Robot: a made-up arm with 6 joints. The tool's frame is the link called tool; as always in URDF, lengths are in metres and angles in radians. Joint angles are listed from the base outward. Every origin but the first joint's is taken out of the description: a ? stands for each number. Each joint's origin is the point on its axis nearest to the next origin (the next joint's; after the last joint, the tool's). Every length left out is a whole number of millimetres.
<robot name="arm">
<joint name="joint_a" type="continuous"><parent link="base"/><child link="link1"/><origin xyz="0 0 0.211" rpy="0 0 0"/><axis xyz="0 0 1"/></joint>
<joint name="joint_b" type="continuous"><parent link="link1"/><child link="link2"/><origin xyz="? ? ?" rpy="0 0 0"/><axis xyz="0 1 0"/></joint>
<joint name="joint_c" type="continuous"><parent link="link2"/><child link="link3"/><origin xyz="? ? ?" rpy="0 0 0"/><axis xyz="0 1 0"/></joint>
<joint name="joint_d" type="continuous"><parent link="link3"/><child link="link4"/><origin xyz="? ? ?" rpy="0 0 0"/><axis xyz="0 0 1"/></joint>
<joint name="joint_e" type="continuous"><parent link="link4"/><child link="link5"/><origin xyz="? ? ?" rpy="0 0 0"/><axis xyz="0 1 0"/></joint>
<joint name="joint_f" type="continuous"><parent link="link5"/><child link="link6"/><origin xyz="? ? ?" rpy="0 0 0"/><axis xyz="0 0 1"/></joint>
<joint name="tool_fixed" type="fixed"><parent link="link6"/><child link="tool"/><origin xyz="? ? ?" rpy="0 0 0"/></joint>
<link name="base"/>
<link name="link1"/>
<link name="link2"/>
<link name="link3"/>
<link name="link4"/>
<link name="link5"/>
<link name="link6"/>
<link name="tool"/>
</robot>
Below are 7 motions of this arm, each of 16 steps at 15 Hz.
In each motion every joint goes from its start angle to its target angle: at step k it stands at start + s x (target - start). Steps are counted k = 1, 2, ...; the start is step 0. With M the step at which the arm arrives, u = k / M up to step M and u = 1 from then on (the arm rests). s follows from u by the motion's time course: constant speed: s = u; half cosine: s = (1 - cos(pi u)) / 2; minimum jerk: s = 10 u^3 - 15 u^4 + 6 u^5.
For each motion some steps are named. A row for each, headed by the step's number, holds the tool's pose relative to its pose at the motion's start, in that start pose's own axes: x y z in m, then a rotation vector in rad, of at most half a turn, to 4 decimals.
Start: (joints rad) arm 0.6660 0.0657 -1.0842 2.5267 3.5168 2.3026
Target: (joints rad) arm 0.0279 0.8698 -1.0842 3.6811 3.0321 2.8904
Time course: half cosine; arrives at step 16
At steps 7, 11, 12, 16:
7: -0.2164 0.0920 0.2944 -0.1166 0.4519 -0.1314
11: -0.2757 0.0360 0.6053 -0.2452 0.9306 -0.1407
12: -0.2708 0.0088 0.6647 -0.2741 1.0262 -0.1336
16: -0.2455 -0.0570 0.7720 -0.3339 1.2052 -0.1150

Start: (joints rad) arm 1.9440 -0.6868 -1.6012 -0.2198 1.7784 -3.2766
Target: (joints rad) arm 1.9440 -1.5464 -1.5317 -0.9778 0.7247 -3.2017
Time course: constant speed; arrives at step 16
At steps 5, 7, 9, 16:
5: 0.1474 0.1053 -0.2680 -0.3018 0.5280 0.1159
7: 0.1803 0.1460 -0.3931 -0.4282 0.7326 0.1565
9: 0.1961 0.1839 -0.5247 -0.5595 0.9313 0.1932
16: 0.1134 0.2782 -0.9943 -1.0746 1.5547 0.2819

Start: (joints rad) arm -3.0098 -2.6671 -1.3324 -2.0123 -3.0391 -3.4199
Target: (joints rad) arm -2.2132 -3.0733 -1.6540 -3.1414 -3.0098 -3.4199
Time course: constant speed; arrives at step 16
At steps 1, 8, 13, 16:
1: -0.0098 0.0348 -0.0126 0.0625 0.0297 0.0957
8: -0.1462 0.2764 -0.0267 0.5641 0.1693 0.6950
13: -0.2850 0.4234 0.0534 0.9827 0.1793 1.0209
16: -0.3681 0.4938 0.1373 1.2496 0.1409 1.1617

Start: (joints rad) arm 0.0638 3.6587 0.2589 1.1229 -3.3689 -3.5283
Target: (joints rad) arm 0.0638 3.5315 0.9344 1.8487 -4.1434 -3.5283
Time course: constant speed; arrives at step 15
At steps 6, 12, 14, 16:
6: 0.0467 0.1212 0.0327 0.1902 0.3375 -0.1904
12: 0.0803 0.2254 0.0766 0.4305 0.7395 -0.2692
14: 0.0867 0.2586 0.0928 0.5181 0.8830 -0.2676
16: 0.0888 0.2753 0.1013 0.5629 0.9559 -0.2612

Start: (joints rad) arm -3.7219 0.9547 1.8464 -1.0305 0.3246 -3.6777
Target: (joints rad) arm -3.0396 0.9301 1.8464 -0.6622 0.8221 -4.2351
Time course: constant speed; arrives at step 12
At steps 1, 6, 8, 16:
1: 0.0386 -0.0045 -0.0138 0.0129 -0.0205 -0.0708
6: 0.2231 -0.0615 -0.0892 0.0878 -0.1205 -0.4270
8: 0.2904 -0.0997 -0.1214 0.1230 -0.1600 -0.5703
16: 0.4087 -0.2000 -0.1876 0.2035 -0.2396 -0.8577

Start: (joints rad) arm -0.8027 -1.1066 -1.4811 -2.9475 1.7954 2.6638
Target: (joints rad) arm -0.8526 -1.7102 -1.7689 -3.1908 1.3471 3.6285
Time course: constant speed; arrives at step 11
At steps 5, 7, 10, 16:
5: 0.0791 0.1514 0.3304 -0.0261 -0.2126 0.5106
7: 0.0774 0.1900 0.4701 -0.0644 -0.2988 0.6925
10: 0.0413 0.2222 0.6766 -0.1475 -0.4227 0.9392
16: 0.0209 0.2260 0.7430 -0.1811 -0.4618 1.0143

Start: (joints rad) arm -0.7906 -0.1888 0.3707 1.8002 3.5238 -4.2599
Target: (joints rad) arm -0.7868 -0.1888 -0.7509 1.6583 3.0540 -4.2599
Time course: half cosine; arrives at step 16
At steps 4, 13, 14, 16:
4: 0.1195 -0.0163 -0.0027 -0.0925 -0.1150 0.0736
13: 0.6657 0.0247 0.2532 -0.6318 -0.7846 0.2822
14: 0.6892 0.0337 0.2802 -0.6649 -0.8282 0.2841
16: 0.7075 0.0417 0.3032 -0.6921 -0.8644 0.2847

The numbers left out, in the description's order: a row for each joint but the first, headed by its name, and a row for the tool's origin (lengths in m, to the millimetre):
joint_b: 0 0.027 0
joint_c: 0 0 0.598
joint_d: 0 0 0.851
joint_e: 0 0 0
joint_f: 0 0 0.145
tool: 0 0 0

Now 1 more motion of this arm.
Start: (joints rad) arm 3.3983 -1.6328 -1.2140 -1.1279 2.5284 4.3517
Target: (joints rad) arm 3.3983 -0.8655 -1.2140 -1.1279 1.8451 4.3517
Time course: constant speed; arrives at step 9
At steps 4, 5, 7, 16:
4: -0.2467 -0.0881 0.2774 0.0667 0.2627 -0.2134
5: -0.3034 -0.0935 0.3550 0.0854 0.3182 -0.2771
7: -0.4082 -0.0835 0.5172 0.1245 0.4147 -0.4153
16: -0.4991 -0.0457 0.6853 0.1646 0.4902 -0.5658

